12 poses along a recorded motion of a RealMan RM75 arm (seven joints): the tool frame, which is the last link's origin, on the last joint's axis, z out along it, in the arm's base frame.
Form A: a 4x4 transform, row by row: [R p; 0 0 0 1], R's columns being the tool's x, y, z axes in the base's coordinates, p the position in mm. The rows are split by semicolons.
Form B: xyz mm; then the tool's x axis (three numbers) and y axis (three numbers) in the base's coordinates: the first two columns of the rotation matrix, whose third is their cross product. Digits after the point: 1 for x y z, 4 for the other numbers.
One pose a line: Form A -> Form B
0.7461, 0.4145, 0.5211, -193.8; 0.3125, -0.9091, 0.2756, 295.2; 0.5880, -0.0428, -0.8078, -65.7; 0, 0, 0, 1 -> -193.8, 295.2, -65.7, 0.7461, 0.3125, 0.5880, 0.4145, -0.9091, -0.0428
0.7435, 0.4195, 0.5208, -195.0; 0.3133, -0.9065, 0.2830, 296.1; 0.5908, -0.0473, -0.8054, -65.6; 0, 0, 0, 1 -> -195.0, 296.1, -65.6, 0.7435, 0.3133, 0.5908, 0.4195, -0.9065, -0.0473
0.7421, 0.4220, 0.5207, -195.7; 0.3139, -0.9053, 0.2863, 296.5; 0.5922, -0.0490, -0.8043, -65.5; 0, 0, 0, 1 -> -195.7, 296.5, -65.5, 0.7421, 0.3139, 0.5922, 0.4220, -0.9053, -0.0490
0.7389, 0.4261, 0.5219, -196.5; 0.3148, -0.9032, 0.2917, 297.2; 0.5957, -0.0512, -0.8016, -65.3; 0, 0, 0, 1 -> -196.5, 297.2, -65.3, 0.7389, 0.3148, 0.5957, 0.4261, -0.9032, -0.0512
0.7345, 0.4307, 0.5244, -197.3; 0.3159, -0.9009, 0.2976, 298.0; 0.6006, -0.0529, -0.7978, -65.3; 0, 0, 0, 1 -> -197.3, 298.0, -65.3, 0.7345, 0.3159, 0.6006, 0.4307, -0.9009, -0.0529
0.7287, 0.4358, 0.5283, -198.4; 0.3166, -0.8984, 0.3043, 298.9; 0.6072, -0.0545, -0.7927, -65.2; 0, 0, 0, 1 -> -198.4, 298.9, -65.2, 0.7287, 0.3166, 0.6072, 0.4358, -0.8984, -0.0545
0.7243, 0.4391, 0.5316, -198.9; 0.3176, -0.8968, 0.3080, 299.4; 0.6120, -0.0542, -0.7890, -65.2; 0, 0, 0, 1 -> -198.9, 299.4, -65.2, 0.7243, 0.3176, 0.6120, 0.4391, -0.8968, -0.0542
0.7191, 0.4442, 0.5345, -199.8; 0.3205, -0.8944, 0.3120, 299.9; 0.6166, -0.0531, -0.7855, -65.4; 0, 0, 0, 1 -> -199.8, 299.9, -65.4, 0.7191, 0.3205, 0.6166, 0.4442, -0.8944, -0.0531
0.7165, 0.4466, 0.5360, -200.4; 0.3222, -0.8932, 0.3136, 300.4; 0.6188, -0.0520, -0.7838, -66.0; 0, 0, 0, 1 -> -200.4, 300.4, -66.0, 0.7165, 0.3222, 0.6188, 0.4466, -0.8932, -0.0520
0.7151, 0.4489, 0.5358, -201.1; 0.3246, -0.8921, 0.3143, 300.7; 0.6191, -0.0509, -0.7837, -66.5; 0, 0, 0, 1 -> -201.1, 300.7, -66.5, 0.7151, 0.3246, 0.6191, 0.4489, -0.8921, -0.0509
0.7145, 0.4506, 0.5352, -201.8; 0.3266, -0.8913, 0.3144, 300.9; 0.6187, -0.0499, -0.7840, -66.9; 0, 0, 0, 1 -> -201.8, 300.9, -66.9, 0.7145, 0.3266, 0.6187, 0.4506, -0.8913, -0.0499
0.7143, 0.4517, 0.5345, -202.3; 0.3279, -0.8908, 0.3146, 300.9; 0.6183, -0.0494, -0.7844, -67.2; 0, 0, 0, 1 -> -202.3, 300.9, -67.2, 0.7143, 0.3279, 0.6183, 0.4517, -0.8908, -0.0494
